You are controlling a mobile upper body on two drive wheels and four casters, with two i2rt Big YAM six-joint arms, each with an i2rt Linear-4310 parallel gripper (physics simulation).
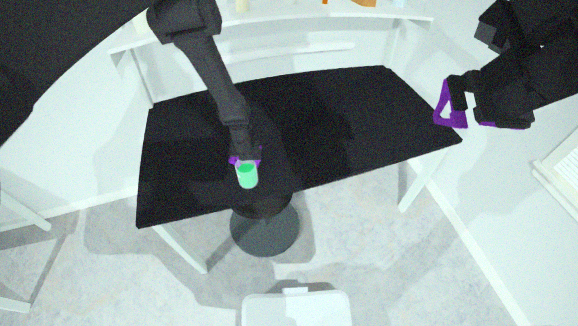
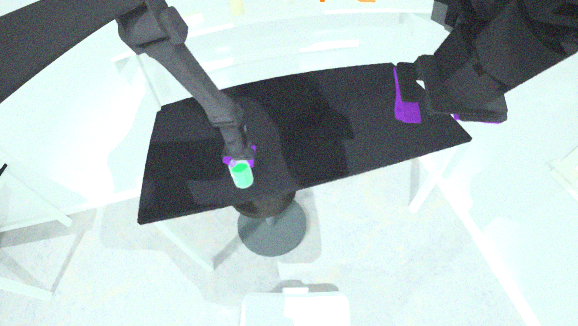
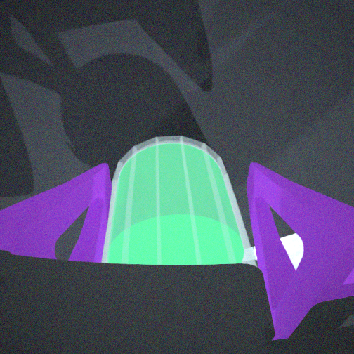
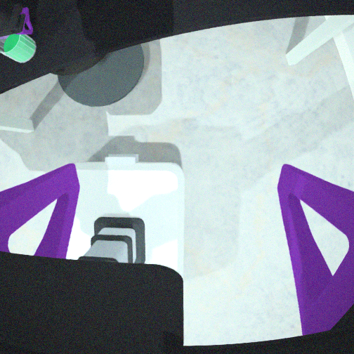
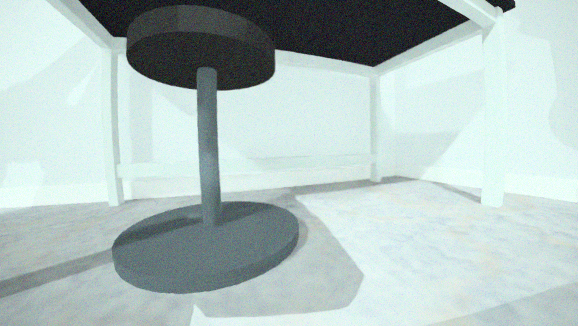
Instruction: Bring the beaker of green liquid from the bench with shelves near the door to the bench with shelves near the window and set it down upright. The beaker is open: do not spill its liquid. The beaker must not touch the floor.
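The clear open beaker of green liquid (image 1: 247,176) (image 2: 242,176) (image 3: 175,200) (image 4: 21,48) is about upright, with the liquid inside. My left gripper (image 1: 245,161) (image 2: 240,161) (image 3: 178,174) is shut on it, one purple finger on each side. They are over the front left part of a black-topped bench with shelves (image 1: 310,125) (image 2: 310,125). Whether the beaker's base touches the top is unclear. My right gripper (image 1: 475,124) (image 2: 444,118) (image 4: 178,175) is open and empty, in the air near the bench's right end.
A round stool (image 1: 265,235) (image 2: 272,232) (image 4: 102,80) (image 5: 200,55) stands at the bench's front edge, partly under it. A white shelf (image 1: 325,17) with small items runs behind. My white base (image 1: 295,310) is in front. A white bench leg (image 5: 492,115) stands at the right.
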